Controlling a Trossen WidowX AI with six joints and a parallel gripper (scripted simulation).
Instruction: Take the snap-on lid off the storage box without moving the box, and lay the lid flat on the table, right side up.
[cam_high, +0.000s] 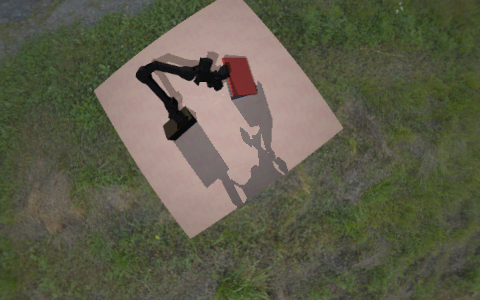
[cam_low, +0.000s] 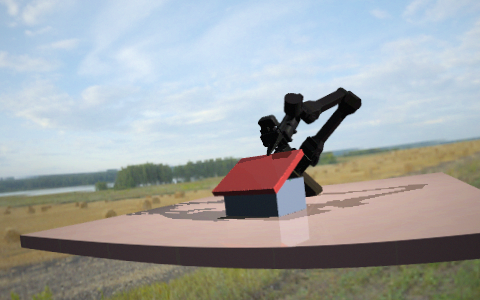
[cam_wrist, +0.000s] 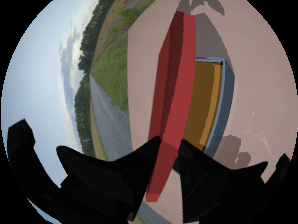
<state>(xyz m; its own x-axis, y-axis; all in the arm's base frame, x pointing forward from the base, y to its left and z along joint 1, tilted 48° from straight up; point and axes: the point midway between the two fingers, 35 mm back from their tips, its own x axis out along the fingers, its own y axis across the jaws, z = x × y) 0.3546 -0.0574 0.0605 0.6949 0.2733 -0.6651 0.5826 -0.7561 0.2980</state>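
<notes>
Now: the lid 60 mm ahead of my gripper tip, 40 mm below it and 30 mm to the right of it. The rest, counted from my gripper tip: storage box (120 mm below, 50 mm ahead, 20 mm to the right).
</notes>
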